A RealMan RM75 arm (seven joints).
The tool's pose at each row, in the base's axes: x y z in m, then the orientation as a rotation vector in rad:
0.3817, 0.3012, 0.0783, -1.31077, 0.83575, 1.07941
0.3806, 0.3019, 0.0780, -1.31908, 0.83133, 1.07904
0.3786, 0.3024, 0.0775, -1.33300, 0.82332, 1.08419
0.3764, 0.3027, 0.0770, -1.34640, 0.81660, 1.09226
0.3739, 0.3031, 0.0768, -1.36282, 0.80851, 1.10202
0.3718, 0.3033, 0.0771, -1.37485, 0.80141, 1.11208
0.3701, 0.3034, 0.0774, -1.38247, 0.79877, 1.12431
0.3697, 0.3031, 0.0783, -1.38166, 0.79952, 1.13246
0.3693, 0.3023, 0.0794, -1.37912, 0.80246, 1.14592
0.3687, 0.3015, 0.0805, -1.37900, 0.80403, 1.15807
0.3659, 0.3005, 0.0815, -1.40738, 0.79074, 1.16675
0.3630, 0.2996, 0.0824, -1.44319, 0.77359, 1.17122
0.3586, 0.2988, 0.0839, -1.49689, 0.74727, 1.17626
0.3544, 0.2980, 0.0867, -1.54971, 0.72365, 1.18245
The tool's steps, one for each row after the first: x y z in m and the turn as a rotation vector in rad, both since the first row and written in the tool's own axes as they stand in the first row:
0.0000, 0.0011, 0.0008, -0.00705, 0.00205, -0.00384
-0.0001, 0.0031, 0.0014, -0.02192, 0.00310, -0.00676
-0.0002, 0.0053, 0.0019, -0.03757, 0.00363, -0.00685
-0.0008, 0.0077, 0.0025, -0.05663, 0.00446, -0.00690
-0.0017, 0.0096, 0.0029, -0.07236, 0.00339, -0.00566
-0.0025, 0.0111, 0.0032, -0.08478, 0.00179, 0.00016
-0.0035, 0.0112, 0.0031, -0.08808, -0.00103, 0.00610
-0.0048, 0.0113, 0.0025, -0.09223, -0.00533, 0.01706
-0.0061, 0.0115, 0.0019, -0.09787, -0.00861, 0.02609
-0.0081, 0.0139, 0.0013, -0.12645, -0.00365, 0.02127
-0.0100, 0.0164, 0.0008, -0.15942, 0.00472, 0.01093
-0.0129, 0.0201, 0.0006, -0.20835, 0.01775, -0.00541
-0.0169, 0.0232, 0.0005, -0.25665, 0.03176, -0.01861

